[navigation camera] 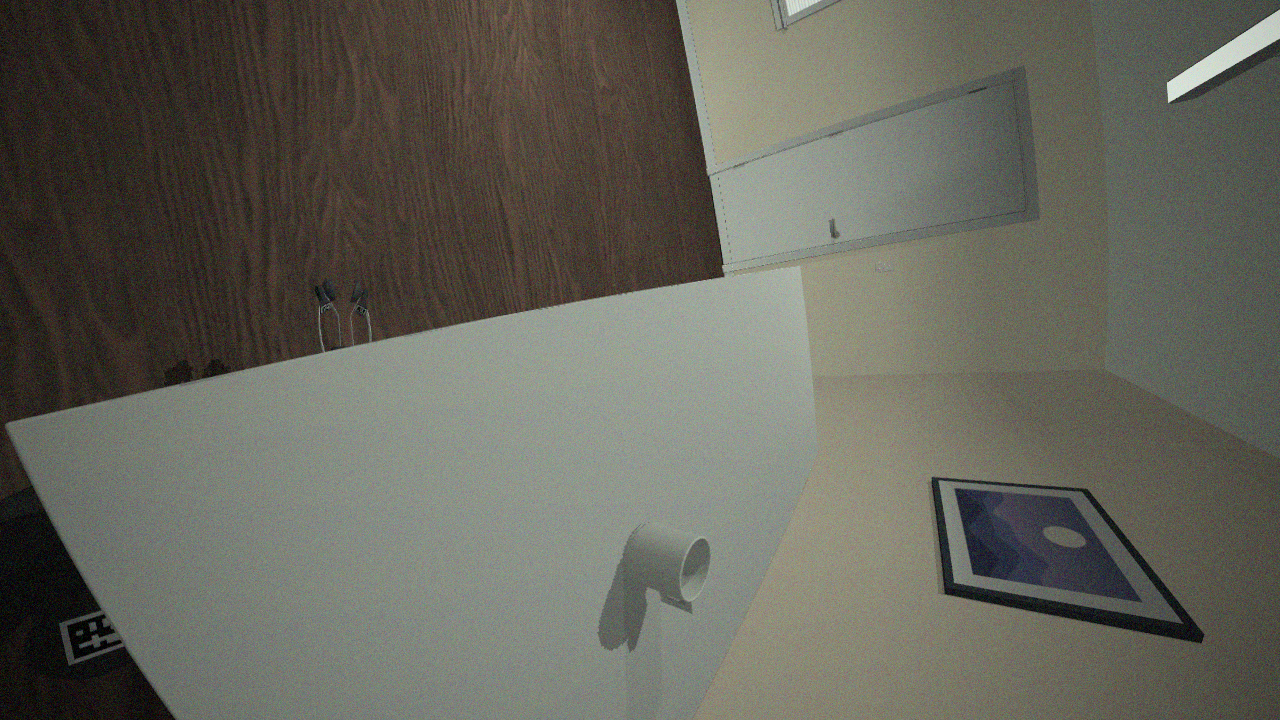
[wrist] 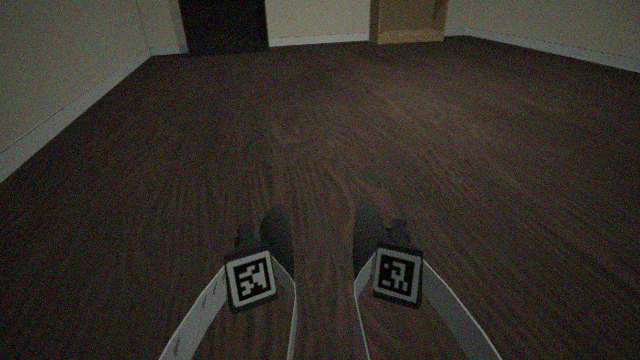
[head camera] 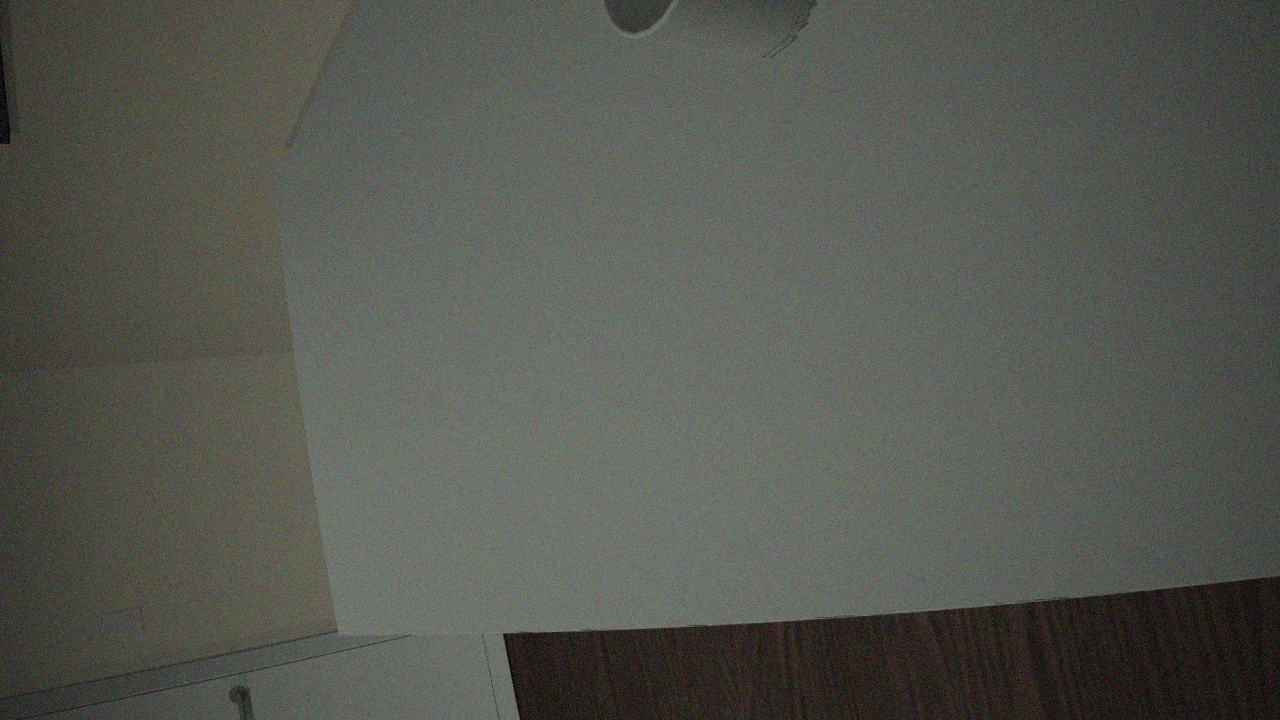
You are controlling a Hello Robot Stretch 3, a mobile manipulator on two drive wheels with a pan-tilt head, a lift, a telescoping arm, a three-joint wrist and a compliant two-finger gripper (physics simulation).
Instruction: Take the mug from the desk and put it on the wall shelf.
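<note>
The white mug (head camera: 738, 19) (navigation camera: 657, 559) stands upright on the white desk (head camera: 716, 358) (navigation camera: 402, 501). In the head view it is cut off by the top edge; in the navigation view it is lower right of centre, near the desk's wall side, with its handle towards the bottom. My gripper (navigation camera: 343, 293) (wrist: 322, 228) is open, with a gap and no object between the fingers. In the navigation view its fingers stick out past the desk's long edge, over the floor and well apart from the mug; the desk hides the parts behind them. The wall shelf does not show in these views.
A framed picture (navigation camera: 1047, 546) hangs on the wall beside the desk. A pale door (navigation camera: 877, 179) stands beyond the desk's far end. Part of my dark base with a marker (navigation camera: 89, 637) shows past the desk's edge. The wrist view shows a dark door-like panel (wrist: 225, 25) and a wooden piece (wrist: 410, 36).
</note>
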